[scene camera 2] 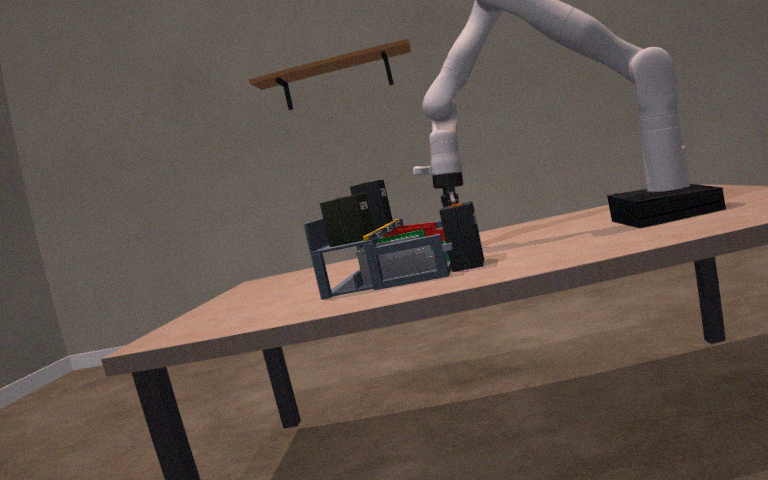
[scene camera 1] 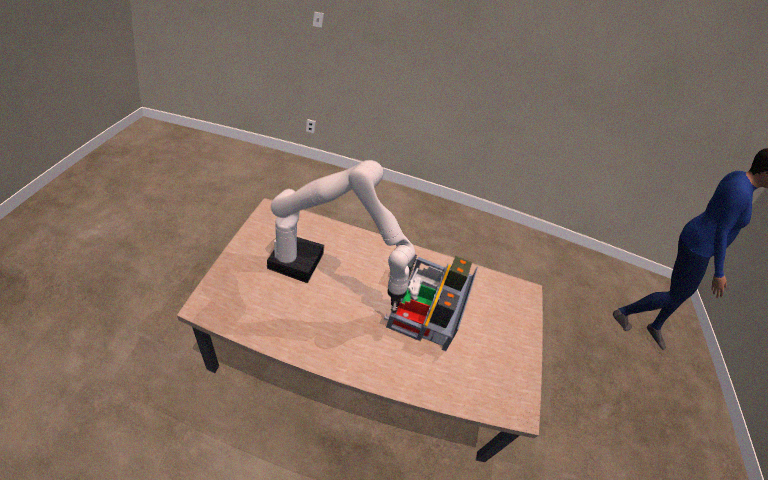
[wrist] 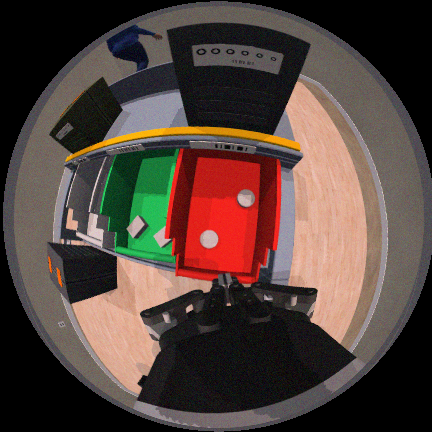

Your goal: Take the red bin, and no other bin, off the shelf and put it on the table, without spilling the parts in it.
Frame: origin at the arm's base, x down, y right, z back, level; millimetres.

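Seen in the pictures: gripper, fingertip midpoint: (scene camera 1: 394,311) (wrist: 223,280); arm's base, link origin: (scene camera 2: 666,188) (scene camera 1: 286,255).
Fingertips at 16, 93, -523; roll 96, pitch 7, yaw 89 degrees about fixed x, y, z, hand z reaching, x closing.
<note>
Offsets run from my fingertips to a thing's top centre, as dx, dy, dz. "spot": to the spot under its first point. Level surfaces: height alone.
The red bin {-55, +0, -82} (scene camera 1: 416,311) (scene camera 2: 419,228) (wrist: 222,205) sits upright in the lower tier of the grey-blue shelf (scene camera 2: 373,268) (wrist: 286,220), at one end. Two pale round parts, one {+12, +30, -105} (wrist: 245,198) near its right wall and another {+17, -19, -51} (wrist: 209,239) nearer its front, lie on its floor. My gripper (scene camera 1: 394,310) (scene camera 2: 450,204) (wrist: 223,280) is shut with nothing between the fingers and points down. In the wrist view its fingertips overlap the bin's front rim; whether they touch it I cannot tell. The table {dx +42} (scene camera 1: 317,294) (scene camera 2: 538,254) (wrist: 330,200) carries the shelf.
A green bin {-40, -104, -107} (scene camera 1: 424,292) (wrist: 150,195) with pale blocks stands beside the red bin, then a grey bin {-40, -230, -118} (wrist: 82,190). Behind a yellow rail {-70, -113, -156} (wrist: 200,131) stand a black box {spot: -114, +6, -149} (wrist: 235,90) and an olive box {spot: -109, -173, -190} (wrist: 90,117). Another dark box {-90, -237, +16} (scene camera 2: 464,237) (wrist: 85,272) stands before the shelf.
</note>
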